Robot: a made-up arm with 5 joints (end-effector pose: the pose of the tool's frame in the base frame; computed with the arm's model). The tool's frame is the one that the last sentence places. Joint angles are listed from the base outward.
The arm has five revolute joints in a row. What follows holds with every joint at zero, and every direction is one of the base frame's. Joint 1 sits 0.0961 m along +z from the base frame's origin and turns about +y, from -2.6 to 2.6 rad. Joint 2 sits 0.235 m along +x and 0.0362 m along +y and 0.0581 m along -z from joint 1 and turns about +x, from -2.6 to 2.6 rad. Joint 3 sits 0.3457 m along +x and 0.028 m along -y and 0.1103 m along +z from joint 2 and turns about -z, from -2.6 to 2.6 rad. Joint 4 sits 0.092 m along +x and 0.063 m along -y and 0.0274 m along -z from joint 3 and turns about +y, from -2.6 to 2.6 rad. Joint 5 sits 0.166 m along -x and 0.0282 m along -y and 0.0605 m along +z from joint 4 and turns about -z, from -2.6 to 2.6 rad. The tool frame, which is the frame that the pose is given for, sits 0.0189 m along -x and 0.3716 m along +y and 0.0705 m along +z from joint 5; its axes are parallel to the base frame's.
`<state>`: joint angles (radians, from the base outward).
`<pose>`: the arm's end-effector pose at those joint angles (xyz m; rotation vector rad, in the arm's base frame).
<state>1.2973 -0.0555 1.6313 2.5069 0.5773</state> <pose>0.1373 -0.1599 -0.6979 -0.5018 -1.9015 1.3512</pose>
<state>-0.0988 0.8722 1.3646 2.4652 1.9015</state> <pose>0.4154 0.0838 -0.0817 -0.6937 2.7788 0.2096</pose>
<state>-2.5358 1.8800 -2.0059 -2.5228 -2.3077</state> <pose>-0.8751 0.1579 0.1476 -1.1431 0.5355 0.8676</pose>
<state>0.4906 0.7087 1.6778 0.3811 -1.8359</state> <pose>0.5803 0.0307 0.3089 1.0846 0.3153 -0.1397</pose>
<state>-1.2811 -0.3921 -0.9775 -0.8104 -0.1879</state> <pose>0.1298 0.0095 0.3257 -0.8308 -1.6513 1.1114</pose>
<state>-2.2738 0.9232 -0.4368 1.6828 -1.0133</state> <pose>-0.8287 -0.3050 0.4346 -1.1236 -0.3154 1.5951</pose>
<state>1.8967 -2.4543 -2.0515 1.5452 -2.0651</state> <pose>-0.8824 0.1738 -0.3818 0.3856 -0.8697 1.1343</pose>
